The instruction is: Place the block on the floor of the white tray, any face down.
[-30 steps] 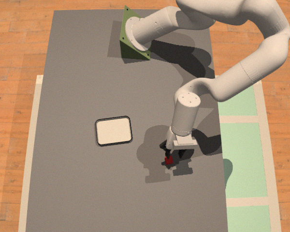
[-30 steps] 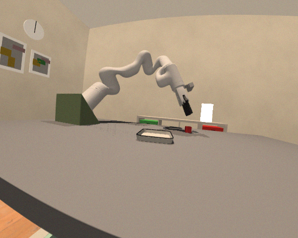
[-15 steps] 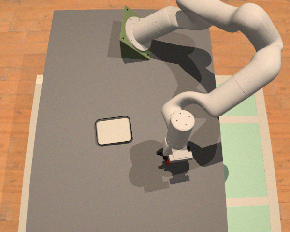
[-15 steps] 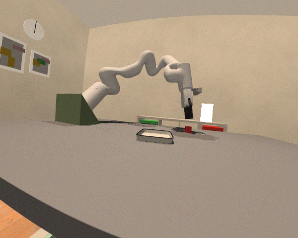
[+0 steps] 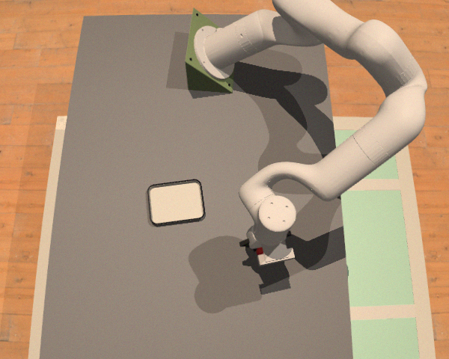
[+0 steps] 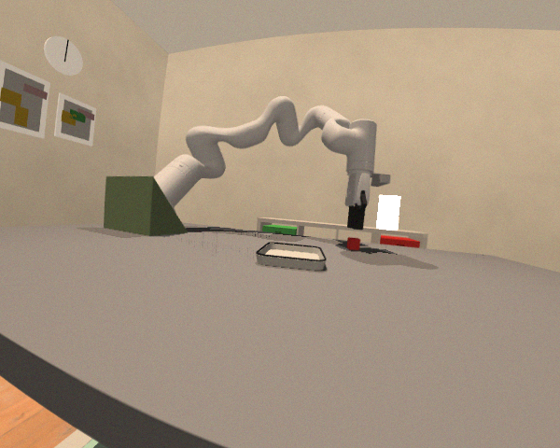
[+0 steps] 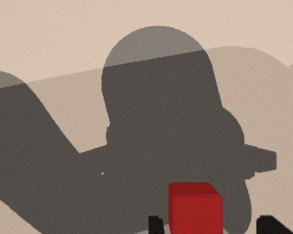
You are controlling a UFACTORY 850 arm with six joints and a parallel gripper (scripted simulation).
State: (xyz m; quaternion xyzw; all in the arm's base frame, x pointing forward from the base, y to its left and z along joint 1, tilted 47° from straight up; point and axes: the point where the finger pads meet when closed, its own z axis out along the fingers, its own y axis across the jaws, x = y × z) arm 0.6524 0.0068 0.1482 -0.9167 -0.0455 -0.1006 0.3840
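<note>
Now: the red block 7 cm below my hand. Round my hand: white tray 16 cm behind, 25 cm to the right, 7 cm below.
</note>
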